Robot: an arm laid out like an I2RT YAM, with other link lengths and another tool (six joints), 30 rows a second.
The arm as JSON. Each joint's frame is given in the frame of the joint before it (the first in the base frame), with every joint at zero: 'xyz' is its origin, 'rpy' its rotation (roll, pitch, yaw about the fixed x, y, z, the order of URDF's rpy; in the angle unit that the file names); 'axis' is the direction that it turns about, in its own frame. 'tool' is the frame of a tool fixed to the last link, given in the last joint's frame.
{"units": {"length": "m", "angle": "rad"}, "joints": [
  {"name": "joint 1", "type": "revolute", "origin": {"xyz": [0.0, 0.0, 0.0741], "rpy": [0.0, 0.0, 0.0]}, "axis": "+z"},
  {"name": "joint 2", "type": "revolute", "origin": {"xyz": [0.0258, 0.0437, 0.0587], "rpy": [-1.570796, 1.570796, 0.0]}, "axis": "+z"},
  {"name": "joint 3", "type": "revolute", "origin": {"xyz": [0.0, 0.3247, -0.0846], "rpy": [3.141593, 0.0, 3.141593]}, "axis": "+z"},
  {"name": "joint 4", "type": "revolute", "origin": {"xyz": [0.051, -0.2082, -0.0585], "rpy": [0.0, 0.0, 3.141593]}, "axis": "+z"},
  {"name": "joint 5", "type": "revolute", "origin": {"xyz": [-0.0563, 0.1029, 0.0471], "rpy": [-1.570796, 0.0, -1.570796]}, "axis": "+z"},
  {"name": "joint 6", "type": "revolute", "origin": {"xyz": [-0.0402, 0.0, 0.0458], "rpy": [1.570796, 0.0, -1.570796]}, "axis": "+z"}
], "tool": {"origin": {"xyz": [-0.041, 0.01, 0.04], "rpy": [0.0, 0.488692, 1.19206]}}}
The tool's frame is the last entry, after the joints.
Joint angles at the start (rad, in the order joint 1, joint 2, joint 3, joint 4, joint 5, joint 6):
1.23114, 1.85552, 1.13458, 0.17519, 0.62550, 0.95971
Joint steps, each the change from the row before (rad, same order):
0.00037, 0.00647, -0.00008, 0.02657, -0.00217, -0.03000
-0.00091, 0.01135, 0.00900, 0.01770, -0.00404, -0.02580
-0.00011, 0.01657, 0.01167, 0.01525, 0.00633, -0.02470
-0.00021, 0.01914, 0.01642, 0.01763, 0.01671, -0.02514
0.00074, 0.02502, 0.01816, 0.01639, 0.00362, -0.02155
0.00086, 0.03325, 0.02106, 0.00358, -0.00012, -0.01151
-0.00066, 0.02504, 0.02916, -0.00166, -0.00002, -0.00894
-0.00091, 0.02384, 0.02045, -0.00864, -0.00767, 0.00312
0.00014, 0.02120, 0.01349, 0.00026, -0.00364, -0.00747
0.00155, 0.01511, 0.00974, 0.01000, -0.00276, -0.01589
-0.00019, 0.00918, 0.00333, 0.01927, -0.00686, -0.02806
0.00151, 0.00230, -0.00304, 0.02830, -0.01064, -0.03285
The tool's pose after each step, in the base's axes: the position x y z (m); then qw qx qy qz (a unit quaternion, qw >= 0). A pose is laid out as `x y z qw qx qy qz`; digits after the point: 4 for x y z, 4 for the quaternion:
0.2098 0.4445 0.2819 0.2898 -0.1761 0.9262 0.1648
0.2107 0.4485 0.2822 0.2954 -0.1841 0.9232 0.1630
0.2125 0.4533 0.2807 0.3024 -0.1890 0.9210 0.1569
0.2155 0.4587 0.2801 0.3131 -0.1898 0.9184 0.1499
0.2175 0.4658 0.2770 0.3187 -0.1948 0.9162 0.1452
0.2196 0.4738 0.2687 0.3177 -0.2001 0.9165 0.1379
0.2224 0.4812 0.2664 0.3194 -0.2024 0.9158 0.1356
0.2244 0.4870 0.2603 0.3142 -0.2052 0.9172 0.1337
0.2255 0.4918 0.2542 0.3122 -0.2099 0.9175 0.1291
0.2256 0.4961 0.2512 0.3143 -0.2163 0.9157 0.1263
0.2256 0.4991 0.2500 0.3191 -0.2261 0.9120 0.1234
0.2239 0.5012 0.2516 0.3261 -0.2383 0.9064 0.1237

